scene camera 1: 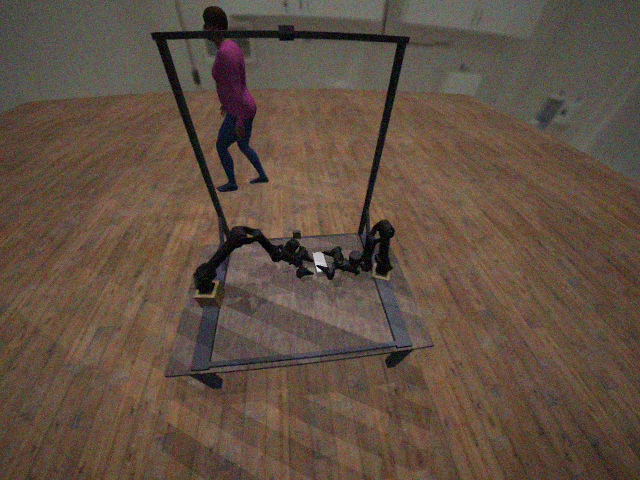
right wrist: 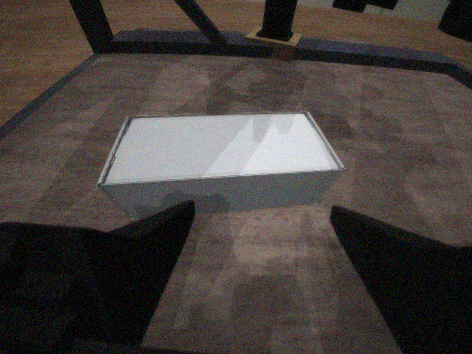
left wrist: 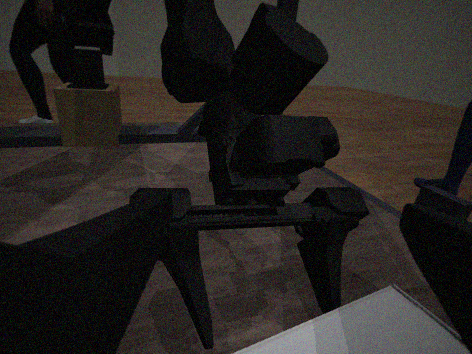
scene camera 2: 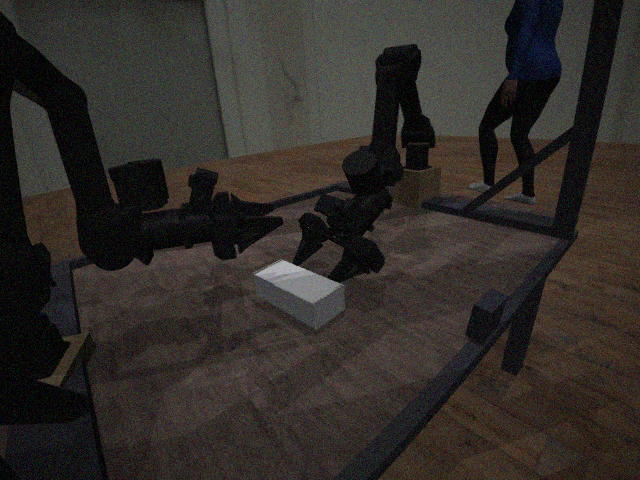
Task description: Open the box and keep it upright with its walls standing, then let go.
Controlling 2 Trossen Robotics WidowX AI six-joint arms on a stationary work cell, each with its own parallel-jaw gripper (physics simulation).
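Pixels of known places: left gripper, between the fingertips: [scene camera 1: 319, 258] [left wrist: 284, 208] [scene camera 2: 278, 213]; right gripper, between the fingertips: [scene camera 1: 313, 267] [right wrist: 262, 210] [left wrist: 276, 336] [scene camera 2: 307, 276]; left arm's base, origin of its link: [scene camera 1: 381, 271] [right wrist: 275, 35] [scene camera 2: 35, 364]; right arm's base, origin of its link: [scene camera 1: 206, 288] [left wrist: 89, 86] [scene camera 2: 417, 167].
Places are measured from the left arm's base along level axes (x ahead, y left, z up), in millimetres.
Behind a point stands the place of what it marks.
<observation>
The white box [scene camera 1: 320, 261] @(y 48, x 354, z 17 mm) [scene camera 2: 298, 289] @(y 18, x 353, z 16 mm) [left wrist: 345, 330] @(y 50, x 375, z 17 mm) [right wrist: 225, 147] @(y 52, x 363, z 17 mm) sits upright on the table with its lid flat and closed; thin rims show at both short ends in the right wrist view. My left gripper [scene camera 1: 321, 259] @(y 103, x 350, z 110 mm) [scene camera 2: 277, 214] @(y 103, x 350, z 110 mm) is open and empty, above the box's level and apart from it in scene camera 2. My right gripper [scene camera 2: 313, 271] @(y 87, x 384, z -6 mm) [right wrist: 262, 210] @(y 87, x 384, z -6 mm) [left wrist: 276, 336] @(y 87, x 384, z -6 mm) is open and empty, pointing down beside the box's long side, its fingertips short of that side in the right wrist view. The box's underside is hidden.
The table [scene camera 1: 299, 330] @(y 449, x 341, z -28 mm) [scene camera 2: 232, 392] @(y -99, x 242, z -27 mm) has a dark raised frame [scene camera 2: 413, 423] @(y -204, x 411, z -27 mm) around it. A small dark block [scene camera 2: 484, 316] @(y -143, x 545, z 19 mm) is on the frame edge in scene camera 2. Tall dark posts [scene camera 1: 188, 129] @(y 67, x 948, z 694 mm) rise at the sides. A person [scene camera 1: 235, 93] [scene camera 2: 532, 56] stands beyond the table.
</observation>
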